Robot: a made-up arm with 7 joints. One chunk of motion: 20 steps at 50 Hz.
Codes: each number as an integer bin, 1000 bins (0 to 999) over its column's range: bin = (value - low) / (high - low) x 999, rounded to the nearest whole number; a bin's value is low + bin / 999 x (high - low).
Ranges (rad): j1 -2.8..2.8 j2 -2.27..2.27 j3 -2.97..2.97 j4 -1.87..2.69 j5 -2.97..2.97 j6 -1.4..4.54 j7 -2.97..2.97
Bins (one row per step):
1: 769 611 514 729 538 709 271
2: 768 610 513 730 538 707 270
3: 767 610 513 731 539 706 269
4: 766 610 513 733 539 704 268
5: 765 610 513 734 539 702 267
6: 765 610 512 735 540 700 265
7: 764 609 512 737 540 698 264
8: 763 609 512 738 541 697 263
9: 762 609 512 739 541 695 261
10: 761 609 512 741 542 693 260
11: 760 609 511 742 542 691 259
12: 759 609 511 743 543 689 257
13: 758 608 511 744 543 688 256
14: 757 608 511 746 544 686 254
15: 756 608 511 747 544 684 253
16: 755 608 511 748 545 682 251
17: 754 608 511 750 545 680 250
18: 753 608 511 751 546 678 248
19: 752 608 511 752 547 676 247
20: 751 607 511 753 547 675 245
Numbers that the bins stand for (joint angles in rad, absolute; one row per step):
1: 1.5107 0.5067 0.0862 1.4576 0.2289 2.8157 -1.3586
2: 1.5051 0.5022 0.0803 1.4621 0.2289 2.8038 -1.3646
3: 1.4995 0.5022 0.0803 1.4667 0.2349 2.7978 -1.3705
4: 1.4939 0.5022 0.0803 1.4758 0.2349 2.7859 -1.3765
5: 1.4883 0.5022 0.0803 1.4804 0.2349 2.7741 -1.3824
6: 1.4883 0.5022 0.0743 1.4850 0.2408 2.7622 -1.3943
7: 1.4827 0.4976 0.0743 1.4941 0.2408 2.7503 -1.4003
8: 1.4771 0.4976 0.0743 1.4986 0.2468 2.7443 -1.4062
9: 1.4715 0.4976 0.0743 1.5032 0.2468 2.7324 -1.4181
10: 1.4659 0.4976 0.0743 1.5123 0.2527 2.7205 -1.4241
11: 1.4603 0.4976 0.0684 1.5169 0.2527 2.7086 -1.4300
12: 1.4547 0.4976 0.0684 1.5215 0.2586 2.6968 -1.4419
13: 1.4490 0.4931 0.0684 1.5260 0.2586 2.6908 -1.4478
14: 1.4434 0.4931 0.0684 1.5352 0.2646 2.6789 -1.4597
15: 1.4378 0.4931 0.0684 1.5397 0.2646 2.6670 -1.4657
16: 1.4322 0.4931 0.0684 1.5443 0.2705 2.6551 -1.4776
17: 1.4266 0.4931 0.0684 1.5534 0.2705 2.6432 -1.4835
18: 1.4210 0.4931 0.0684 1.5580 0.2765 2.6314 -1.4954
19: 1.4154 0.4931 0.0684 1.5626 0.2824 2.6195 -1.5014
20: 1.4098 0.4885 0.0684 1.5671 0.2824 2.6135 -1.5132

